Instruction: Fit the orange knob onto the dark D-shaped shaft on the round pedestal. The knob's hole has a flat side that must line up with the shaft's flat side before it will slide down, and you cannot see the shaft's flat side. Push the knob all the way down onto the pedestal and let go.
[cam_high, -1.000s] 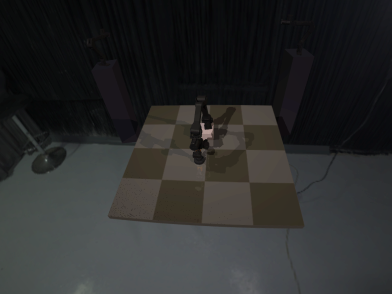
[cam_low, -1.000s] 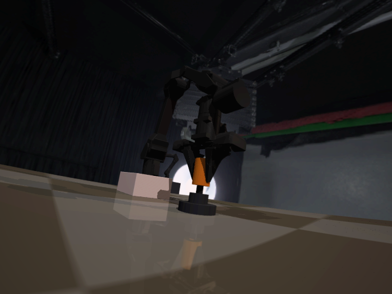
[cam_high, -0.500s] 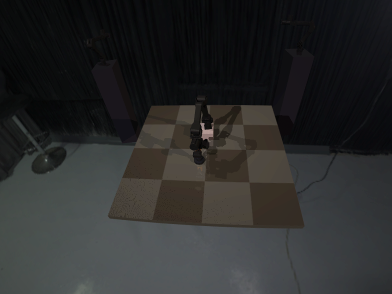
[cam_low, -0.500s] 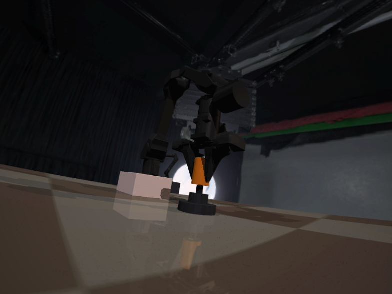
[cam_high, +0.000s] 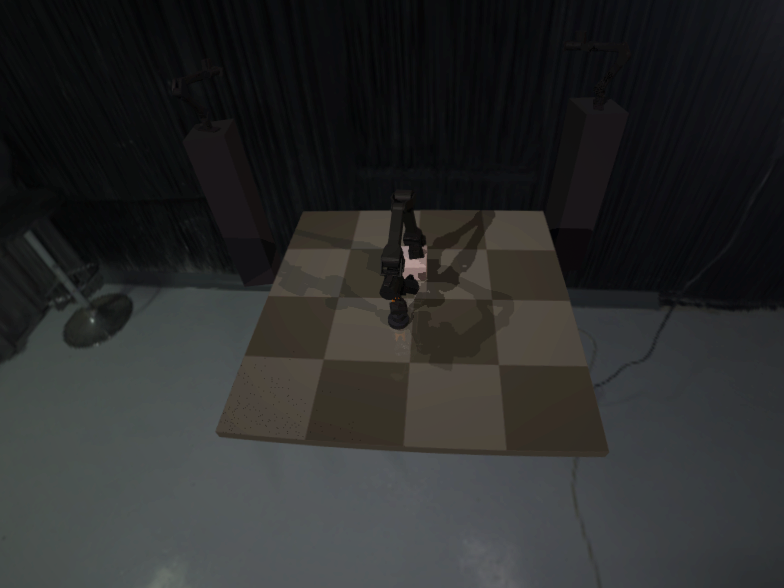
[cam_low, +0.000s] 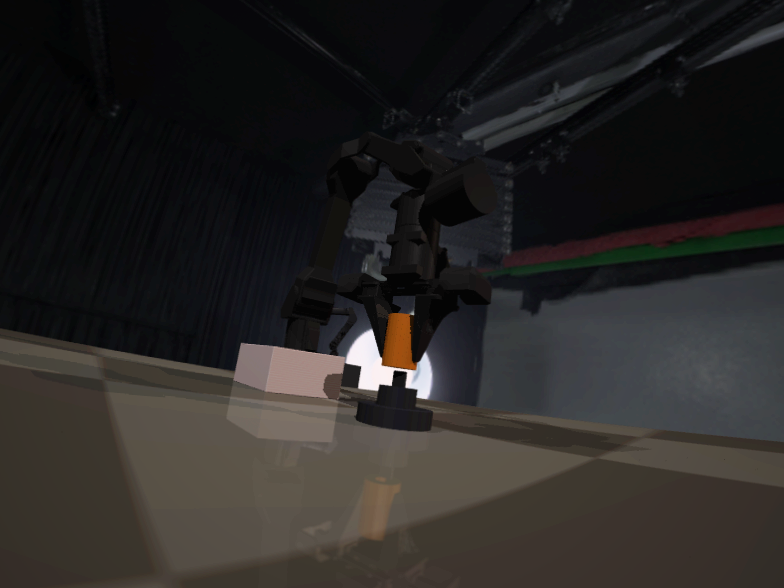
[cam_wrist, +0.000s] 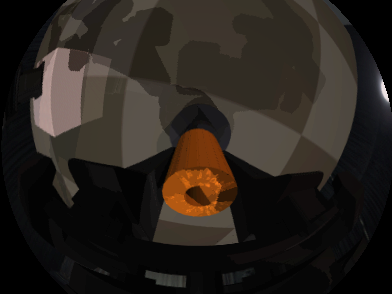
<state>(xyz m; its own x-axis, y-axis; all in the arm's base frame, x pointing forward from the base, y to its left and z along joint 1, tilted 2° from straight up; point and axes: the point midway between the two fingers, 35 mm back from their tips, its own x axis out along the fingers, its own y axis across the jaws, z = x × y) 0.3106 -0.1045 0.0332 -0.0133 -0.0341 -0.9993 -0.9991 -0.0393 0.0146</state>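
The orange knob lies 20 mm above my gripper tip. Also, from my gripper tip: dark pedestal: 40 mm below.
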